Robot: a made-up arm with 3 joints. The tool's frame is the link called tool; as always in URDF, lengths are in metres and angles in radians. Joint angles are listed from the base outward.
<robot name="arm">
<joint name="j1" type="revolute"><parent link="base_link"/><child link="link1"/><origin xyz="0.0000 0.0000 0.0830"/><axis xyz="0 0 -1"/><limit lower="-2.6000" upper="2.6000"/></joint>
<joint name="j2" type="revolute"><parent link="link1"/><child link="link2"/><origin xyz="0.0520 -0.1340 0.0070"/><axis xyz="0 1 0"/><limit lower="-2.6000" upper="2.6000"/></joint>
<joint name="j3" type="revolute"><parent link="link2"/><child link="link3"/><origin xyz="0.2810 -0.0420 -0.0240"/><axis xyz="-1 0 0"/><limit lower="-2.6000" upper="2.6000"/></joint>
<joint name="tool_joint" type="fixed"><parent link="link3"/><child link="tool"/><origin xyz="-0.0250 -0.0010 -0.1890"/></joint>
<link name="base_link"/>
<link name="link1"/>
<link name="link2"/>
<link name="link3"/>
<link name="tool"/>
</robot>
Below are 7 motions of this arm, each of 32 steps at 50 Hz.
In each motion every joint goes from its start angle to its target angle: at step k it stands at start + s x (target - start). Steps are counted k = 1, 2, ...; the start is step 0. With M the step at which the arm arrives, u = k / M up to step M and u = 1 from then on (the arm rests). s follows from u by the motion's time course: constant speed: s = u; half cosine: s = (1 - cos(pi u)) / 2; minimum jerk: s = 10 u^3 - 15 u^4 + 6 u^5.
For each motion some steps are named. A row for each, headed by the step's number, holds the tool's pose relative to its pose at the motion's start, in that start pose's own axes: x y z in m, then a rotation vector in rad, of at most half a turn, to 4 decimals.
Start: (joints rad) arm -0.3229 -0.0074 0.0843
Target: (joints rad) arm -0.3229 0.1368 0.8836
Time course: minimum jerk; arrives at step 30
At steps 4, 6, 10, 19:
4: -0.0006 -0.0028 -0.0007 -0.0154 0.0028 0.0003
6: -0.0018 -0.0086 -0.0019 -0.0463 0.0083 0.0009
10: -0.0064 -0.0309 -0.0048 -0.1677 0.0299 0.0051
19: -0.0196 -0.1028 0.0064 -0.5896 0.1004 0.0400

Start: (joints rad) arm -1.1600 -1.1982 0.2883
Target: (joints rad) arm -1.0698 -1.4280 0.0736
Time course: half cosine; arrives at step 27
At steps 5, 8, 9, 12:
5: 0.0032 -0.0009 0.0055 0.0107 -0.0174 -0.0077
8: 0.0078 -0.0021 0.0137 0.0262 -0.0430 -0.0182
9: 0.0097 -0.0025 0.0171 0.0324 -0.0535 -0.0222
12: 0.0157 -0.0040 0.0288 0.0533 -0.0893 -0.0345

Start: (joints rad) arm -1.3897 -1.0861 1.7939
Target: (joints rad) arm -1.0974 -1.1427 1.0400
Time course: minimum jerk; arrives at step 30
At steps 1, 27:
1: 0.0000 0.0000 0.0000 0.0002 0.0001 0.0000
27: -0.0442 0.0348 -0.0349 0.4861 0.1188 -0.0748

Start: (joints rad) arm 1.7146 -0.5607 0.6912
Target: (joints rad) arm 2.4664 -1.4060 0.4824
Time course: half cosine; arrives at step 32
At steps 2, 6, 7, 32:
2: -0.0005 -0.0037 0.0008 -0.0019 -0.0024 -0.0099
6: -0.0049 -0.0322 0.0082 -0.0180 -0.0222 -0.0856
7: -0.0070 -0.0434 0.0115 -0.0251 -0.0306 -0.1147
32: -0.1607 -0.3046 0.2287 -0.4498 -0.4280 -0.7946

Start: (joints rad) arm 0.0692 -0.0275 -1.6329
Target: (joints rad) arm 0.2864 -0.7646 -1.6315
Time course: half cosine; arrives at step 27
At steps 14, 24, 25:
14: -0.0146 0.1001 0.0273 -0.0262 -0.0885 0.3958
24: -0.0567 0.1739 0.0418 -0.0821 -0.1554 0.7231
25: -0.0587 0.1764 0.0421 -0.0848 -0.1577 0.7354

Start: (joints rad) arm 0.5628 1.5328 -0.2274
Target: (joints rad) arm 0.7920 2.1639 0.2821
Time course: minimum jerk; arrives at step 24
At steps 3, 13, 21, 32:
3: -0.0021 -0.0017 -0.0031 -0.0045 0.0099 -0.0024
13: -0.0935 -0.0460 -0.0966 -0.1593 0.3646 -0.0101
21: -0.1691 -0.0632 -0.1416 -0.2644 0.6173 0.0761
32: -0.1721 -0.0637 -0.1430 -0.2684 0.6269 0.0811

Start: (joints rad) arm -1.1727 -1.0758 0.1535
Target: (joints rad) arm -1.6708 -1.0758 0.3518
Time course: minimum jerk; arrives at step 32
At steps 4, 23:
4: 0.0008 0.0025 -0.0010 0.0039 -0.0006 0.0038
23: 0.0317 0.1428 -0.0294 0.2072 -0.0480 0.1971

